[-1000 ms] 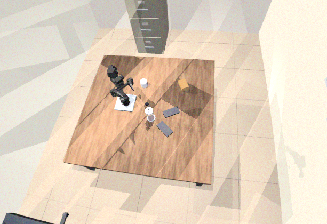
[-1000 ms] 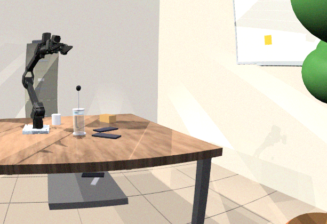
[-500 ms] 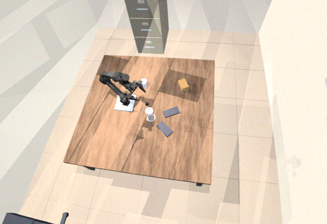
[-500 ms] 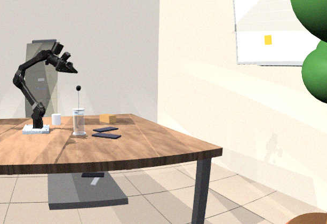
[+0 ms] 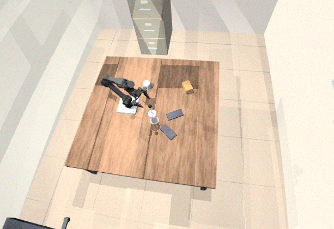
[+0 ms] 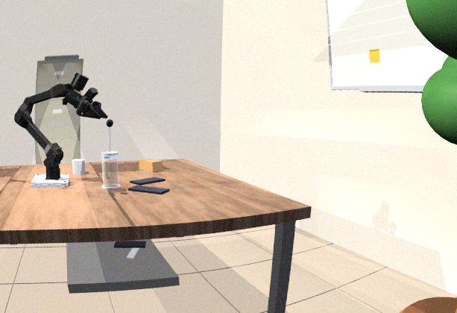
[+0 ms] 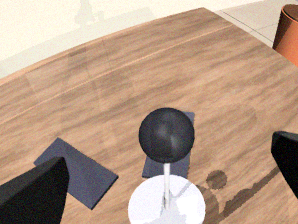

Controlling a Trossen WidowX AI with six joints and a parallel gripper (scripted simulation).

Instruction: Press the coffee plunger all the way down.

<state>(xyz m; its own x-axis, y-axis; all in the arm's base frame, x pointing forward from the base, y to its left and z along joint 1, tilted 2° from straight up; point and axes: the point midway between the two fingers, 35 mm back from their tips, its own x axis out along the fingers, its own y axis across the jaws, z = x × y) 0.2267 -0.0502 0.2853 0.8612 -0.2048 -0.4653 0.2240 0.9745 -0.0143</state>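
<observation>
Now: the glass coffee press 2 cm ahead of my gripper tip, 1 cm to the left of it and 15 cm below it. Also, from my gripper tip: orange block: 21 cm ahead, 43 cm to the left, 26 cm below.
</observation>
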